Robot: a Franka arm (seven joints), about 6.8 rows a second.
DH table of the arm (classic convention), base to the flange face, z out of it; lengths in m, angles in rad. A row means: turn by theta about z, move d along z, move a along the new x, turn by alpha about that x. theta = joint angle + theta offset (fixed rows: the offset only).
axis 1: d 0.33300; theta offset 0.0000; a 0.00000; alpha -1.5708
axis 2: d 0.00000; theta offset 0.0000; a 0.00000; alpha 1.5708
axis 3: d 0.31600; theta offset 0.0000; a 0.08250; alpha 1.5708
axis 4: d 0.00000; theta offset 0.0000; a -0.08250; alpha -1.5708
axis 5: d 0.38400; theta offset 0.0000; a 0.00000; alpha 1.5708
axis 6: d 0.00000; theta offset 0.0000; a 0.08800; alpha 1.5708
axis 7: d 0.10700; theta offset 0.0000; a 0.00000; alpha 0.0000
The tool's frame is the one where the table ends.
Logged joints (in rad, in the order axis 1, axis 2, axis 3, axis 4, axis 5, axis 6, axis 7), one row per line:
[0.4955 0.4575 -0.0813 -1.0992 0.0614 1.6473 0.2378]
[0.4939 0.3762 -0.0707 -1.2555 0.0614 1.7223 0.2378]
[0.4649 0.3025 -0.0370 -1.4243 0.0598 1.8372 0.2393]
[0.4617 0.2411 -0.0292 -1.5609 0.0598 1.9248 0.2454]
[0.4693 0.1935 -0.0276 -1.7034 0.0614 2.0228 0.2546]
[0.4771 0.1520 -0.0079 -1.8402 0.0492 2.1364 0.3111]
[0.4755 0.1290 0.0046 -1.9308 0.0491 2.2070 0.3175]
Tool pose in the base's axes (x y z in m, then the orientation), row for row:
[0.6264 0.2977 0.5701 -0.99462 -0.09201 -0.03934 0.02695]
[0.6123 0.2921 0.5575 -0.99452 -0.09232 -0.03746 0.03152]
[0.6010 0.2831 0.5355 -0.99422 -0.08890 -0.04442 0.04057]
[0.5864 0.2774 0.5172 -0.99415 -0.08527 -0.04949 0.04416]
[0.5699 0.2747 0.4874 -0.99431 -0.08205 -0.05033 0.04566]
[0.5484 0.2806 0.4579 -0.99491 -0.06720 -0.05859 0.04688]
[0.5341 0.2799 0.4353 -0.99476 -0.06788 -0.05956 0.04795]
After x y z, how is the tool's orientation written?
As a quaternion, x y z w.
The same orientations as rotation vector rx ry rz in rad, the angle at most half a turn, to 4 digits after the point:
[-3.0722 -0.2842 -0.1215]
[-3.0632 -0.2844 -0.1154]
[-3.0453 -0.2723 -0.1361]
[-3.0383 -0.2606 -0.1513]
[-3.0360 -0.2505 -0.1537]
[-3.0356 -0.2050 -0.1788]
[-3.0332 -0.2070 -0.1816]

